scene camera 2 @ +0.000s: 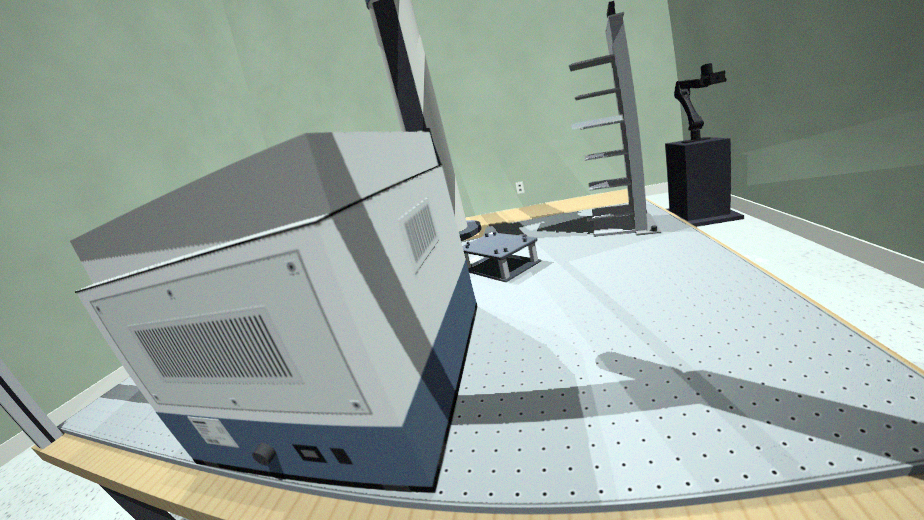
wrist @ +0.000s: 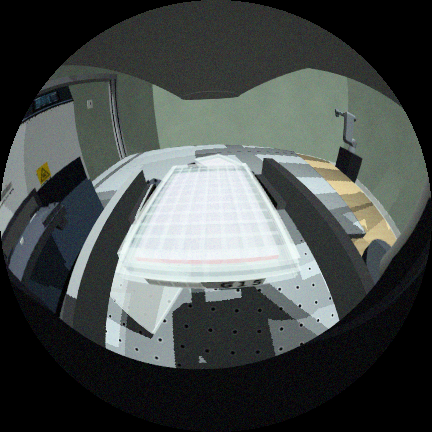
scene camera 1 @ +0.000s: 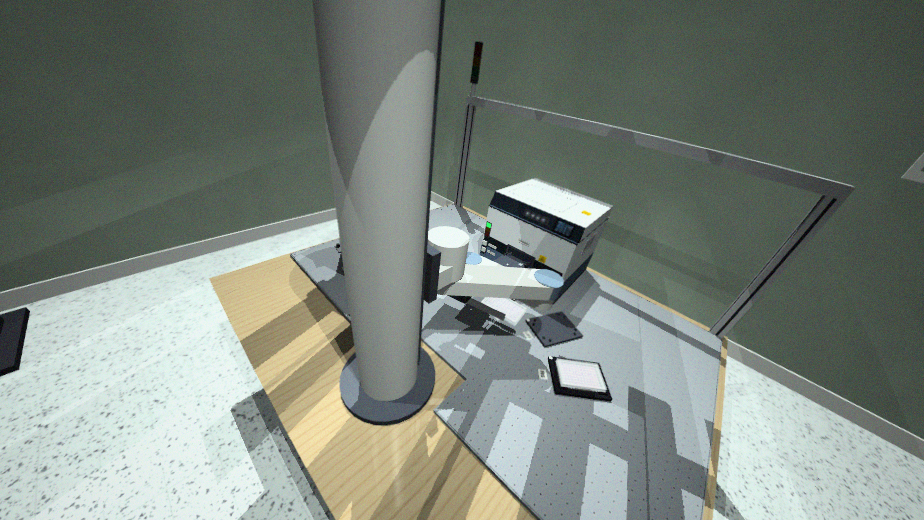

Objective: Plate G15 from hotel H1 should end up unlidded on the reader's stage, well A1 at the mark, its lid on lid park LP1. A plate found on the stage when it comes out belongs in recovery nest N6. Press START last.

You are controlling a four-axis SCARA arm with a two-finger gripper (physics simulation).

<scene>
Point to a nest N6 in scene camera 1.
604,396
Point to a reader back panel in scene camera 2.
329,387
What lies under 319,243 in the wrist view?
My gripper.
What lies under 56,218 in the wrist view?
A reader stage.
</scene>
